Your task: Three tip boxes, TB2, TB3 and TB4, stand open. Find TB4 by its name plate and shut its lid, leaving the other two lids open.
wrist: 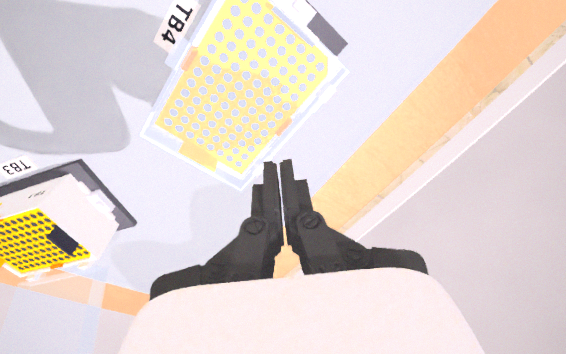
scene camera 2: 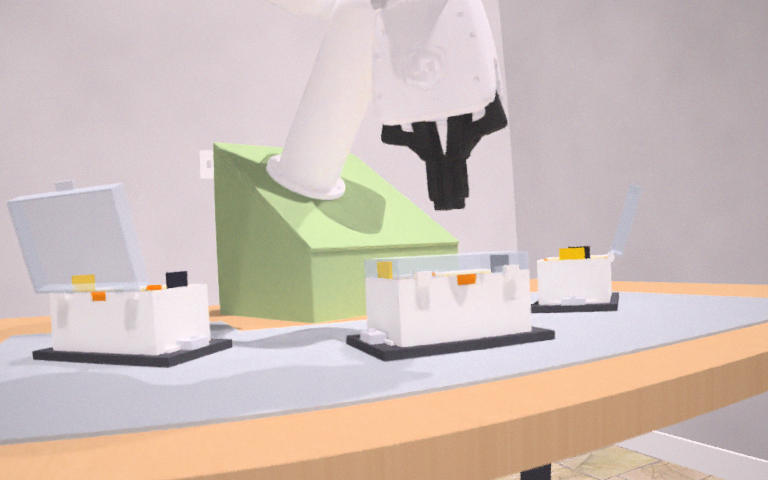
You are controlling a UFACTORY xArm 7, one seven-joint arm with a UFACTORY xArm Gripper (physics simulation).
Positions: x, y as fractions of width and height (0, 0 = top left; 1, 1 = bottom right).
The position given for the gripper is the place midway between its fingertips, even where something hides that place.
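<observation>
Scene camera 2 shows the gripper (0.59, 0.44), and the wrist view has the gripper in it too (0.49, 0.51).
</observation>
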